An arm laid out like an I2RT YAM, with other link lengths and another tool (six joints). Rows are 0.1 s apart.
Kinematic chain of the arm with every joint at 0, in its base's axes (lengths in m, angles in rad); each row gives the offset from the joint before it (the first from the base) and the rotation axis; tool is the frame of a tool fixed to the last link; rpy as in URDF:
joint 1: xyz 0 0 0.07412 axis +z
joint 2: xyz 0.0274 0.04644 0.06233 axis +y
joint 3: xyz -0.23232 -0.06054 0 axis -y
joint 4: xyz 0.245 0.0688 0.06 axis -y
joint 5: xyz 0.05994 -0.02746 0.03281 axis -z
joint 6: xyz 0.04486 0 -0.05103 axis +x
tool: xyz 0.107 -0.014 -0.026 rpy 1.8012 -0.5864 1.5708
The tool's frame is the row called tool.
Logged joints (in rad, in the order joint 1, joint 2, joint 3, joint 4, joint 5, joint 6), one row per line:
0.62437 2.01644 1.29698 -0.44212 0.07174 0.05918
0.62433 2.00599 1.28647 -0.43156 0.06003 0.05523
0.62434 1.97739 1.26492 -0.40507 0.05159 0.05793
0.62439 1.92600 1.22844 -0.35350 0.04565 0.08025
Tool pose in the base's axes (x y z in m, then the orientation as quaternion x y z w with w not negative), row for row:
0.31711 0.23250 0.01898 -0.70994 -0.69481 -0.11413 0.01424
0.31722 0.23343 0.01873 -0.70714 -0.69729 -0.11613 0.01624
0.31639 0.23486 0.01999 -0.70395 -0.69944 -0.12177 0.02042
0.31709 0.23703 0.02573 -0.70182 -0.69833 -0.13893 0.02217
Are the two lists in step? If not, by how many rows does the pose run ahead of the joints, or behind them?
The pose runs 1 row behind the joints: the pose in row i belongs to the joints in row i - 1.
